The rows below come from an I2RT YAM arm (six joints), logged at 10 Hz.
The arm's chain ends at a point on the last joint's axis. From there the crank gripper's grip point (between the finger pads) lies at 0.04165 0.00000 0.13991 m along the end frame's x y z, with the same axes.
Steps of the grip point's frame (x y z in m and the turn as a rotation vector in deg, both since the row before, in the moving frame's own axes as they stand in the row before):
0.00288 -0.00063 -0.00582 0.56 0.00 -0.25
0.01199 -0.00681 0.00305 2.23 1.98 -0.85
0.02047 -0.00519 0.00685 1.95 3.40 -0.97
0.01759 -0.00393 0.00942 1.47 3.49 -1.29
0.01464 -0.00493 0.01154 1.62 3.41 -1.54
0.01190 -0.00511 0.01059 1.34 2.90 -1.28
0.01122 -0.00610 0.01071 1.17 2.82 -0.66
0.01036 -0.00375 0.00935 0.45 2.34 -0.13
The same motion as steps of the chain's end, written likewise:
0.00288 0.00092 -0.00581 0.56 0.00 -0.25
0.00723 -0.00074 0.00469 2.23 1.98 -0.85
0.01229 0.00030 0.00966 1.95 3.40 -0.97
0.00920 0.00066 0.01227 1.47 3.49 -1.29
0.00646 0.00022 0.01434 1.62 3.41 -1.54
0.00492 -0.00086 0.01293 1.34 2.90 -1.28
0.00441 -0.00275 0.01296 1.17 2.82 -0.66
0.00468 -0.00256 0.01117 0.45 2.34 -0.13

